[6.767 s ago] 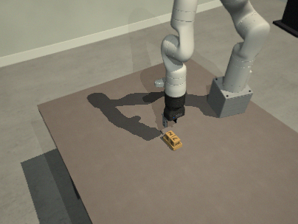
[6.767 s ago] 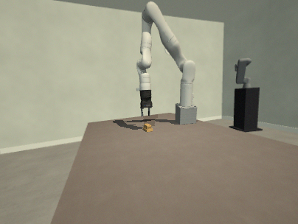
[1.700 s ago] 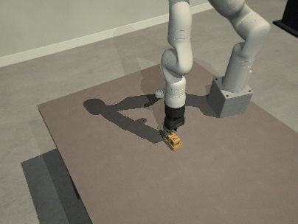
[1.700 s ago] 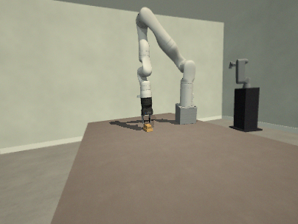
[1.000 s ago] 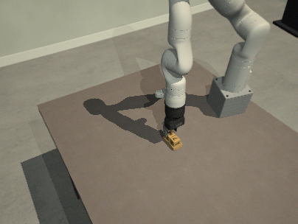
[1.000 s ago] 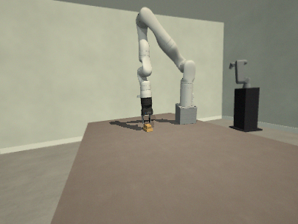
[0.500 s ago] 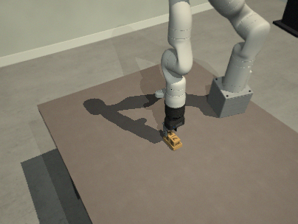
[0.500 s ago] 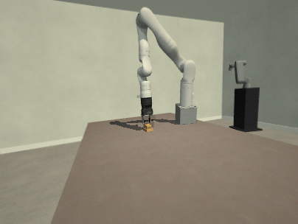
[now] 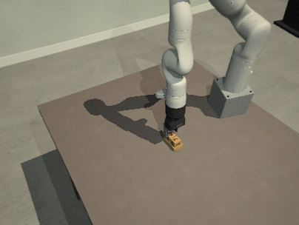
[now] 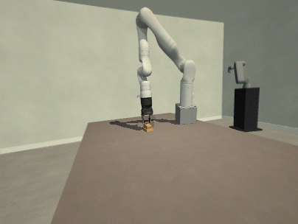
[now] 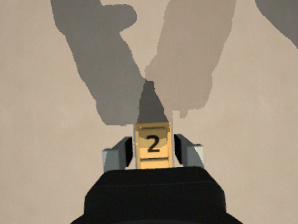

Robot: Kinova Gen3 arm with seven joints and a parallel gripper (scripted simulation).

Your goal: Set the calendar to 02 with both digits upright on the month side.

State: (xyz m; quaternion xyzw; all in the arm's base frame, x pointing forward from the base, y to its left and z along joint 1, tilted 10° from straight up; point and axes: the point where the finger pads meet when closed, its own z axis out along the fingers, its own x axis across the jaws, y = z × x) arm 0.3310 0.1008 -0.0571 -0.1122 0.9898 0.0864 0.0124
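My hand is 4 cm above the orange cube. Also, from my hand: tray 2 cm to the left, 6 cm below.
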